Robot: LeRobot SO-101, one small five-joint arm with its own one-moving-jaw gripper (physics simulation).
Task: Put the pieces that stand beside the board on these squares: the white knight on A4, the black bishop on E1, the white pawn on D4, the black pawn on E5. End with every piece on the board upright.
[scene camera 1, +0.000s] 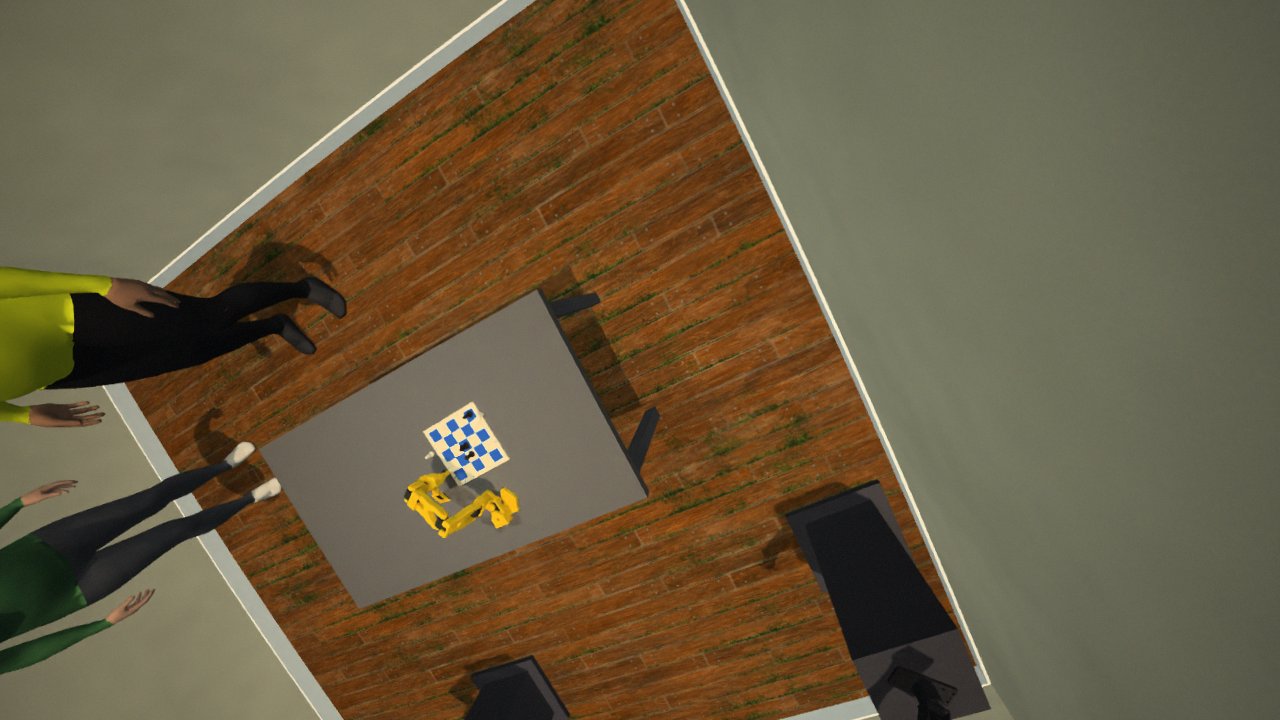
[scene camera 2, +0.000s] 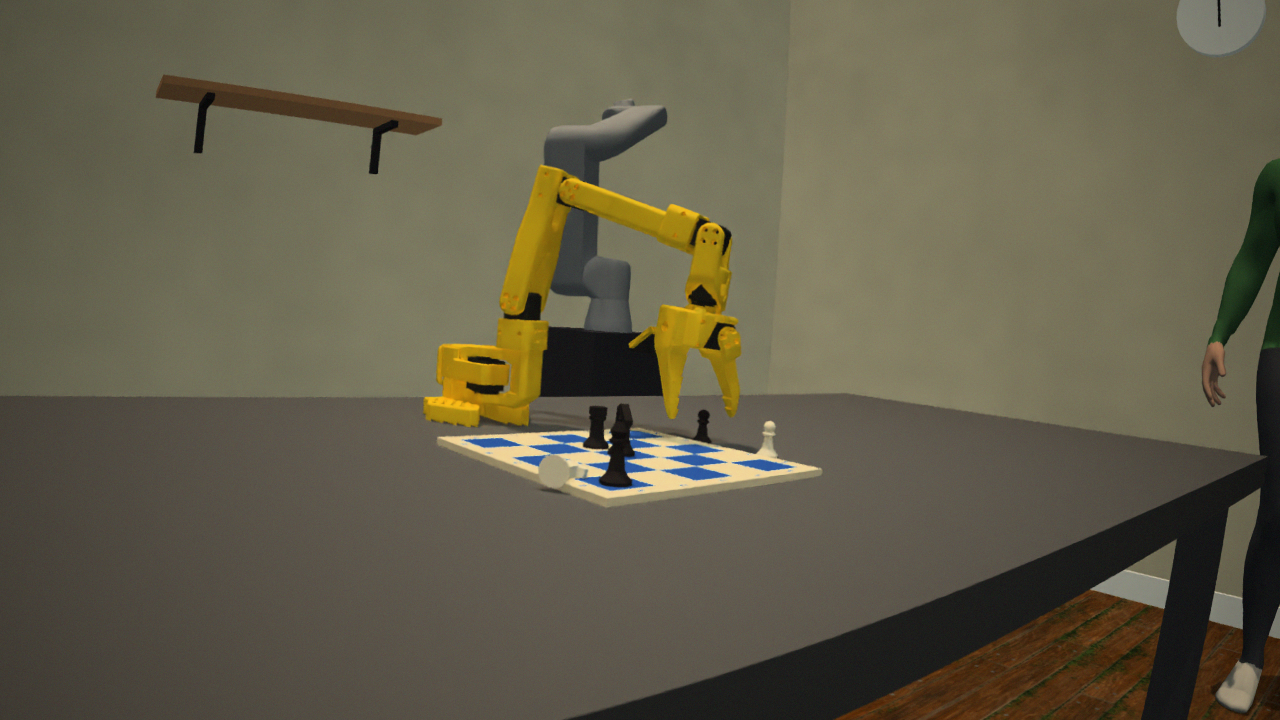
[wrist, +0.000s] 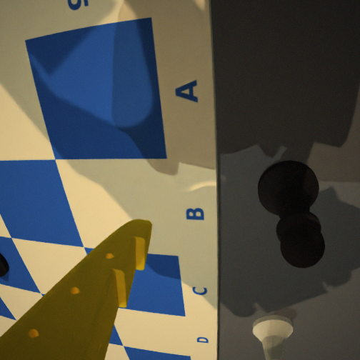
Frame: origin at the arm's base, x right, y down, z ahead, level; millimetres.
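Seen in the pictures: hand, tool point: (scene camera 1: 448,472) (scene camera 2: 674,413); arm's base, link origin: (scene camera 1: 501,496) (scene camera 2: 487,422).
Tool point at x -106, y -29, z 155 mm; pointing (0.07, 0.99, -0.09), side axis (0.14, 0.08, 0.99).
Note:
Pixels of each thing's top centre, then the offset from my tool point to it. Level surfaces: height alone.
- black pawn, top centre: (scene camera 2: 704,409) dx -36, dy -3, dz +0 mm
- white pawn, top centre: (scene camera 2: 770,421) (scene camera 1: 425,457) dx -45, dy -3, dz +76 mm
- black bishop, top centre: (scene camera 2: 620,417) dx +165, dy -21, dz +137 mm
- white piece, top centre: (scene camera 2: 568,450) dx +187, dy +5, dz +113 mm
- black rook, top centre: (scene camera 2: 598,406) dx +97, dy -10, dz +18 mm
- black piece, top centre: (scene camera 2: 625,404) dx +96, dy -17, dz +52 mm
- grey table, surface height: dy +29 mm
My gripper (scene camera 2: 702,407) is open and empty, hanging above the table beyond the board (scene camera 1: 504,458) (scene camera 2: 716,484) (wrist: 200,150). In the wrist view one notched jaw shows, over the board. The black pawn (scene camera 2: 703,427) (wrist: 298,220) stands upright on the table beside row B, below the jaws and apart from them. The white pawn (scene camera 1: 428,454) (scene camera 2: 768,439) (wrist: 272,331) stands upright beside the board, farther along the same side. The black bishop (scene camera 2: 615,458) stands on E1. A white piece (scene camera 2: 554,471), presumably the white knight, lies on its side at the board's rim; its head is mostly hidden.
A black rook (scene camera 2: 596,428) and another black piece (scene camera 2: 623,418), partly hidden behind the bishop, stand upright on the board. The arm's yellow base (scene camera 2: 483,380) stands on the grey table (scene camera 1: 384,555) (scene camera 2: 268,537), behind the board in scene camera 2.

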